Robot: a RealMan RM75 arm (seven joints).
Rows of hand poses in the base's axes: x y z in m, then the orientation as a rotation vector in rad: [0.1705, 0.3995, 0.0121, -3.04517, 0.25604, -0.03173]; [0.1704, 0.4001, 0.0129, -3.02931, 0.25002, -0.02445]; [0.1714, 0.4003, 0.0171, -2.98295, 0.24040, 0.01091]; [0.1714, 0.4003, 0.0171, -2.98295, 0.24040, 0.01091]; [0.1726, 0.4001, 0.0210, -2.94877, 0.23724, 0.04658]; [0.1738, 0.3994, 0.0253, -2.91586, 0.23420, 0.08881]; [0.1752, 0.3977, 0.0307, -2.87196, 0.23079, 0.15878]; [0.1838, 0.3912, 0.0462, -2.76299, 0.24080, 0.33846]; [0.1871, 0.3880, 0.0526, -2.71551, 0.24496, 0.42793]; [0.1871, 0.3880, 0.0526, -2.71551, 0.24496, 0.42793]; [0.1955, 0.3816, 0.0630, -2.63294, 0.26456, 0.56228]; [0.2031, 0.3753, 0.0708, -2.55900, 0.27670, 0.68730]
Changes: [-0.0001, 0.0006, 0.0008, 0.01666, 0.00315, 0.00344]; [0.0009, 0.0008, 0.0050, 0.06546, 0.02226, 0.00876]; [0.0009, 0.0008, 0.0050, 0.06546, 0.02226, 0.00876]; [0.0021, 0.0006, 0.0089, 0.10134, 0.04336, 0.01041]; [0.0033, -0.0001, 0.0132, 0.13577, 0.06953, 0.01224]; [0.0047, -0.0018, 0.0186, 0.18090, 0.11477, 0.01466]; [0.0133, -0.0083, 0.0341, 0.28435, 0.23743, 0.00788]; [0.0166, -0.0115, 0.0405, 0.32503, 0.30131, 0.00521]; [0.0166, -0.0115, 0.0405, 0.32503, 0.30131, 0.00521]; [0.0250, -0.0179, 0.0509, 0.39073, 0.40088, -0.00931]; [0.0326, -0.0242, 0.0587, 0.44327, 0.49662, -0.01869]
